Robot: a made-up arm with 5 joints.
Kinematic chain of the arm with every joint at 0, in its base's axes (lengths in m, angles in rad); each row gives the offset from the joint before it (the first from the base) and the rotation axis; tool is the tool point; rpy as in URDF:
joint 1: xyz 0.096 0 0.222 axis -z
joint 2: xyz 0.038 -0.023 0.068 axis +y
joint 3: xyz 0.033 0 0.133 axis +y
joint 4: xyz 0.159 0 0.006 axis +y
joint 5: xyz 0.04 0.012 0 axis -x
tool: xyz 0 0 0 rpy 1.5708 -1.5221 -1.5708
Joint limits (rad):
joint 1: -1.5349..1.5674
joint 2: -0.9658..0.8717
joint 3: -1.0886..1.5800
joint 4: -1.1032..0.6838
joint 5: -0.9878..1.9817
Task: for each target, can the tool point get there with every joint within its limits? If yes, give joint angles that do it. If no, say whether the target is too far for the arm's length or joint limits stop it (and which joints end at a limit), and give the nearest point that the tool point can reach.
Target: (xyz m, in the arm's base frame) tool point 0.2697 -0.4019 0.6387
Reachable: no: too far | nearest point 0.2112 -0.2665 0.5101 | short by 0.196 m
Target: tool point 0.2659 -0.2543 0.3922
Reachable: yes | joints 0.9458 0.2868 -0.1585 -0.0864 -0.4992
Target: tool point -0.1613 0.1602 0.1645
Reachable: no: joint limits stop it (at a limit: joint 1) | nearest point 0.1124 0.1504 0.1645 | short by 0.274 m
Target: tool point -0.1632 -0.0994 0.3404
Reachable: no: joint limits stop it (at a limit: joint 2, joint 3, joint 4) | nearest point -0.0648 -0.0617 0.5301 | short by 0.217 m
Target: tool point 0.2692 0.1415 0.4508
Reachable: yes | joints -0.7343 -0.3028 0.1167 0.4735 -0.0575
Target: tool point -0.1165 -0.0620 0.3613
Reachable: no: joint limits stop it (at a limit: joint 2, joint 3, joint 4) | nearest point -0.0693 -0.0482 0.5301 | short by 0.176 m
